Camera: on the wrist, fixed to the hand. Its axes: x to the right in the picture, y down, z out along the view.
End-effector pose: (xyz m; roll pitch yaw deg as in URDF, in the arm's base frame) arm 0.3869 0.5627 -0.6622 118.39 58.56 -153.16
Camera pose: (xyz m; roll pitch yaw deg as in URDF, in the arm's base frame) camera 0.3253 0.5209 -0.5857 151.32 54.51 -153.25
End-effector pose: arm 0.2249 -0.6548 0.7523 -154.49 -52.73 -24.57
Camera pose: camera 0.1570 -0.7363 0.7399 -116.16 -52.69 -31.26
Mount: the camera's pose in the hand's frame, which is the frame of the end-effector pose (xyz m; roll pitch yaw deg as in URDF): -0.0267 0.0860 -0.0573 33.06 1.88 3.59
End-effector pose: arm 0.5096 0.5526 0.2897 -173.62 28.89 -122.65
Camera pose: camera 0.4325 0.6026 0.3441 -142.62 27.35 -126.90
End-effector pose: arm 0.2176 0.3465 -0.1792 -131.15 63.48 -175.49
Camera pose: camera 0.2458 0.4488 -0.1674 -106.12 64.68 175.65
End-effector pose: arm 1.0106 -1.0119 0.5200 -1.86 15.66 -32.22
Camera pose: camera 1.0200 -0.9184 0.4694 32.20 17.62 -28.52
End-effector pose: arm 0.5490 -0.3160 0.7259 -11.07 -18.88 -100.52
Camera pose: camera 0.6215 -0.3277 0.6484 20.94 -16.32 -97.23
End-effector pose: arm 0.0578 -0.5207 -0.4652 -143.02 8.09 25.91
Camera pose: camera 0.0783 -0.6254 -0.4673 -110.61 8.73 21.86
